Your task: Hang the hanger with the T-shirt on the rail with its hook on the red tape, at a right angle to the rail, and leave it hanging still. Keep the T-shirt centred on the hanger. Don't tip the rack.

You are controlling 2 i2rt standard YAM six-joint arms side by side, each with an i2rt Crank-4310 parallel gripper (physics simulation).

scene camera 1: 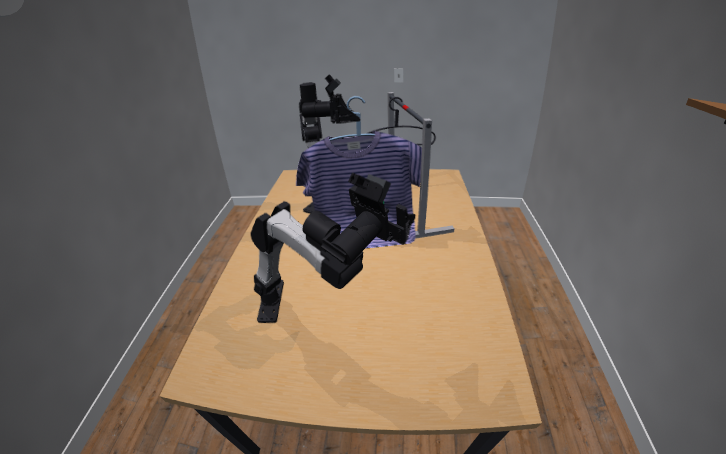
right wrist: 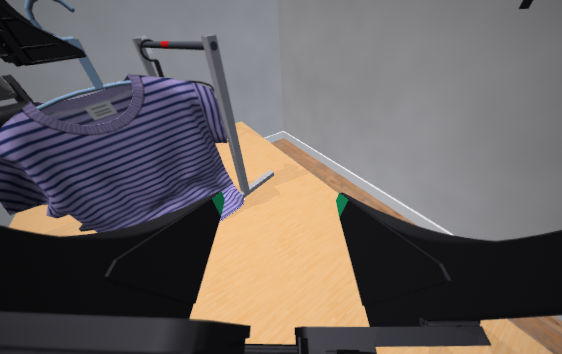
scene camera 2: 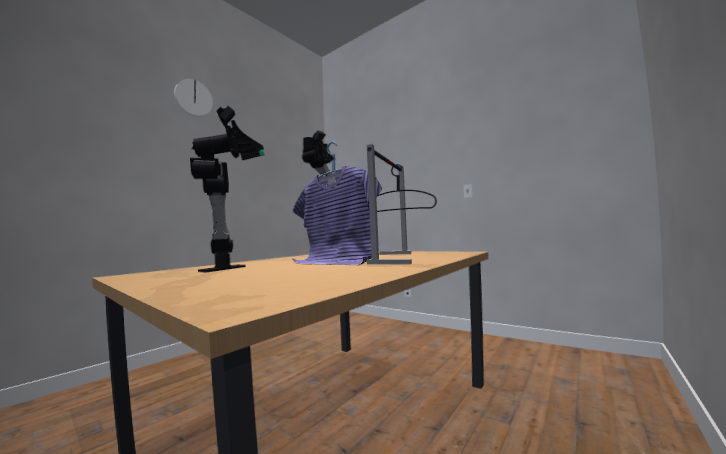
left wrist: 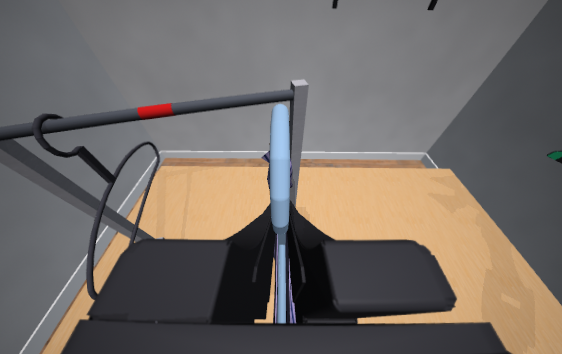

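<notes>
My left gripper (scene camera 1: 357, 116) (left wrist: 281, 201) is shut on the neck of the light blue hanger (scene camera 1: 358, 127) (scene camera 2: 334, 160) (left wrist: 280, 165) (right wrist: 90, 70), its hook open above the fingers. The purple striped T-shirt (scene camera 1: 342, 171) (scene camera 2: 337, 214) (right wrist: 130, 150) hangs on it, collar around the neck, its hem on the table. The hook is off the rail (scene camera 1: 416, 114) (scene camera 2: 381, 155) (left wrist: 230, 101) (right wrist: 187, 45). In the left wrist view it lines up near the right post, right of the red tape (scene camera 1: 405, 107) (scene camera 2: 389, 161) (left wrist: 155, 111) (right wrist: 165, 44). My right gripper (scene camera 2: 262, 152) (right wrist: 280, 195) is open and empty, this side of the shirt.
The grey rack (scene camera 1: 424, 182) (scene camera 2: 372, 214) (left wrist: 299, 115) (right wrist: 226, 100) stands upright; its near post is close beside the shirt's sleeve. A black hanger (scene camera 1: 396, 117) (left wrist: 97, 165) (right wrist: 159, 67) hangs on the rail, beyond the tape from the near post.
</notes>
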